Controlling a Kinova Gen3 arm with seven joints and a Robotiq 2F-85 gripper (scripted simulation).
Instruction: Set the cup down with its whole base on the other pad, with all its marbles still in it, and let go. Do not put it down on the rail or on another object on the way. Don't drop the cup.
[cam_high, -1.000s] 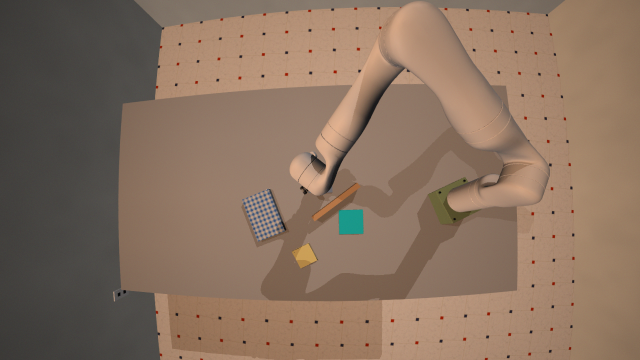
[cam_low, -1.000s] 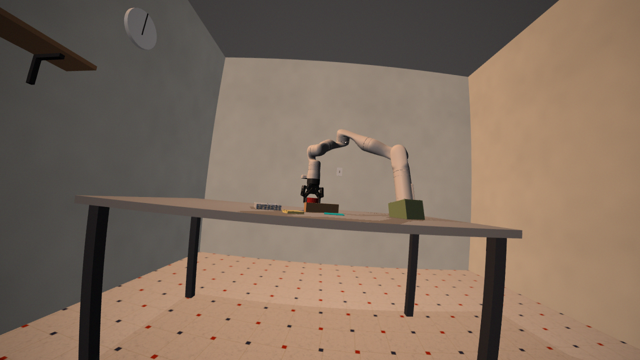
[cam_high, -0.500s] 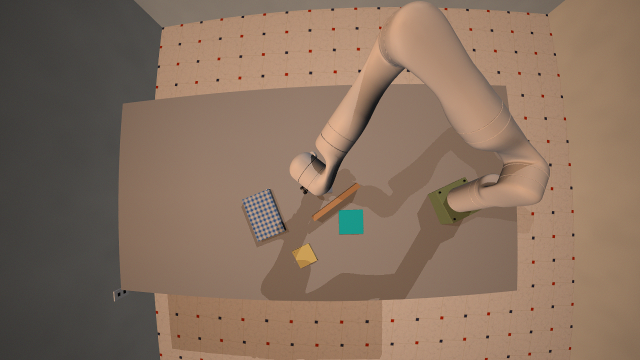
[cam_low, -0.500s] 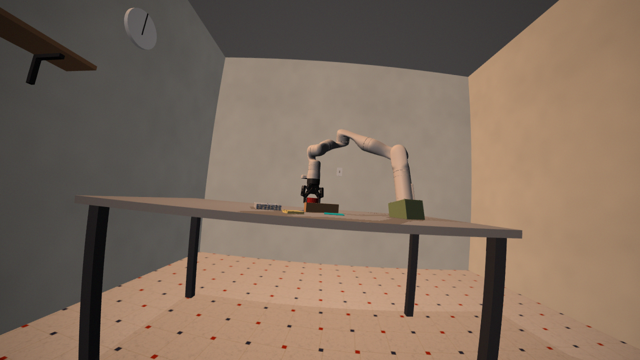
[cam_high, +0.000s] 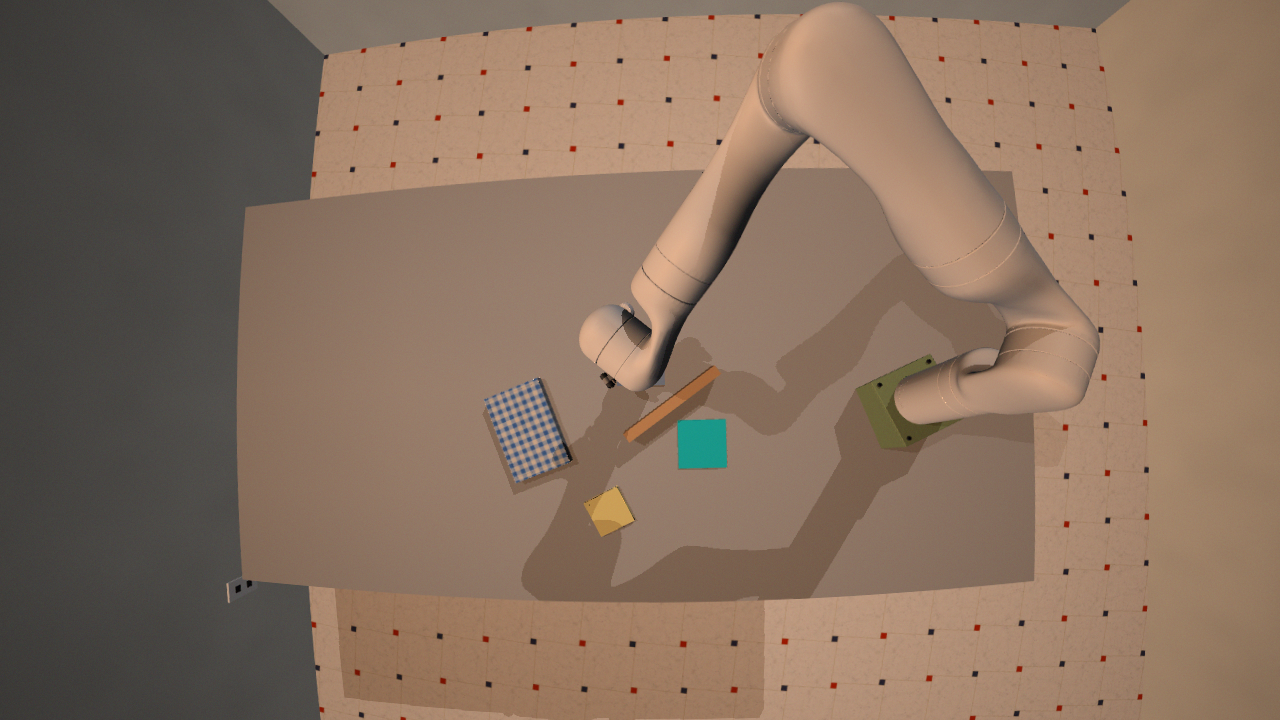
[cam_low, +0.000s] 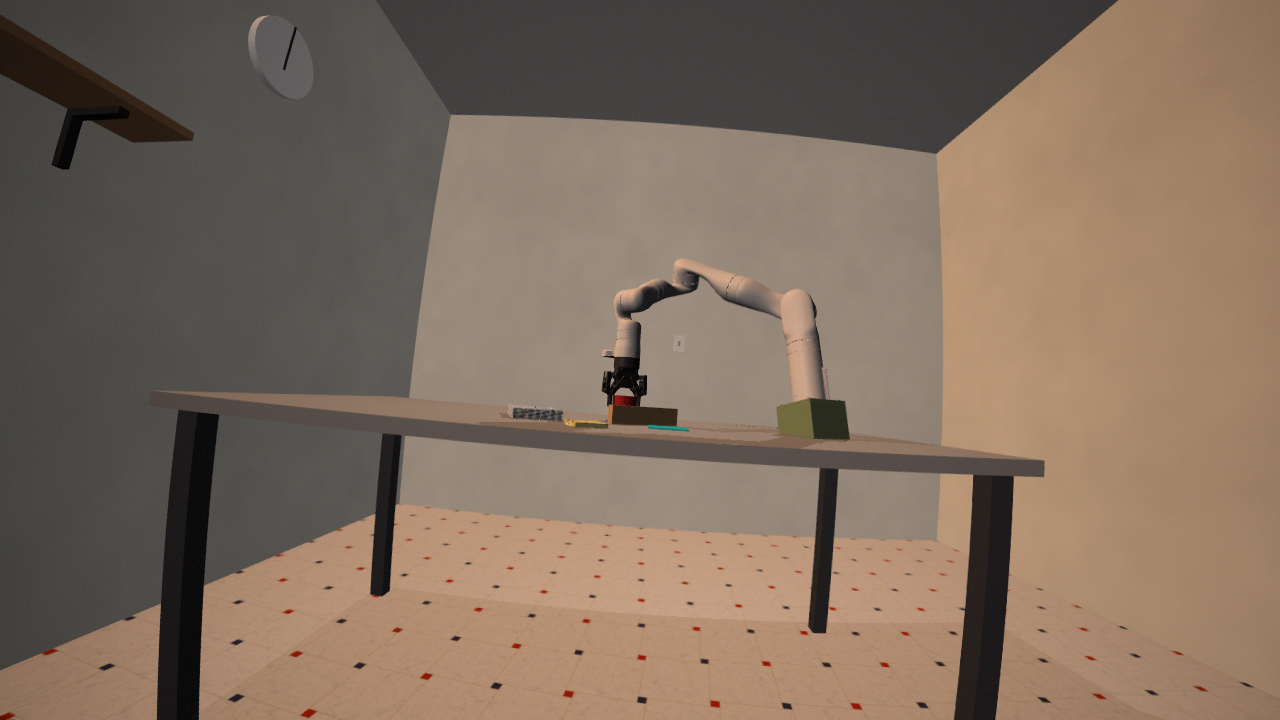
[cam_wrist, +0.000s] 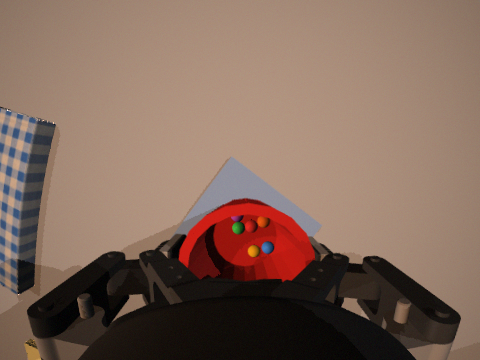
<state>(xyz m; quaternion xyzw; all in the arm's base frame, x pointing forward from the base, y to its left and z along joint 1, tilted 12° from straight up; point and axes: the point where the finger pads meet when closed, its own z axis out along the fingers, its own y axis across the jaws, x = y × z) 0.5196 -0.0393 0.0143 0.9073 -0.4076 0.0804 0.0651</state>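
My hand is 2 cm above the red cup. Round my hand: blue-checked box 21 cm ahead, 15 cm to the left, 3 cm below; orange rail 7 cm behind, 8 cm to the left, 3 cm below.
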